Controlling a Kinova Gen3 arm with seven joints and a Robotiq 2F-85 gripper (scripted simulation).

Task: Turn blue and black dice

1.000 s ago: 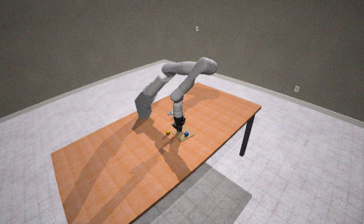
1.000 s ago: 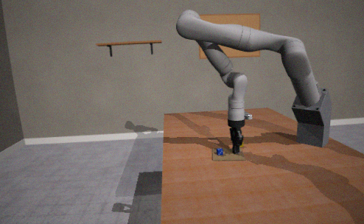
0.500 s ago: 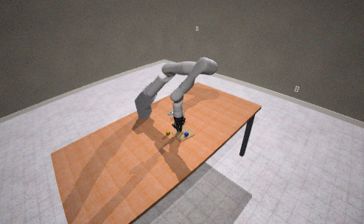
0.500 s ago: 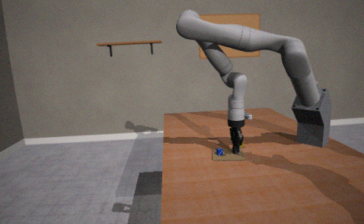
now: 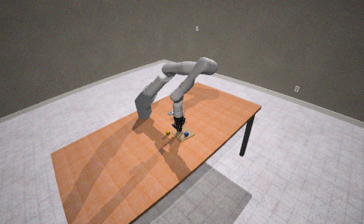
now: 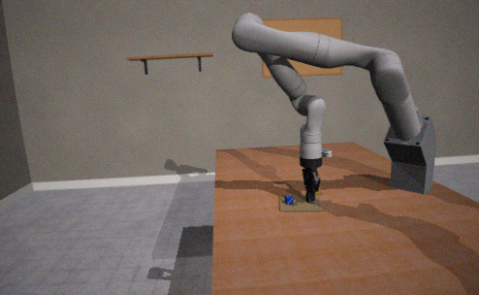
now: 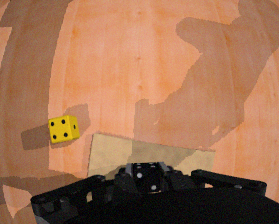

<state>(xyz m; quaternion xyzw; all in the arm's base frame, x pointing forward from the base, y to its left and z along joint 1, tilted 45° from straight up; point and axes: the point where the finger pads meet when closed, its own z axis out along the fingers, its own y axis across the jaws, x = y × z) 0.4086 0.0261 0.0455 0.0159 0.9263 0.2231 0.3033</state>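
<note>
My gripper is now 10 mm above the black die. Also, from my hand: blue die: 80 mm ahead, 10 mm to the left, 10 mm below; yellow die: 40 mm behind, 90 mm to the right, 10 mm below; tan mat: 40 mm ahead, 10 mm to the left, 20 mm below.
</note>
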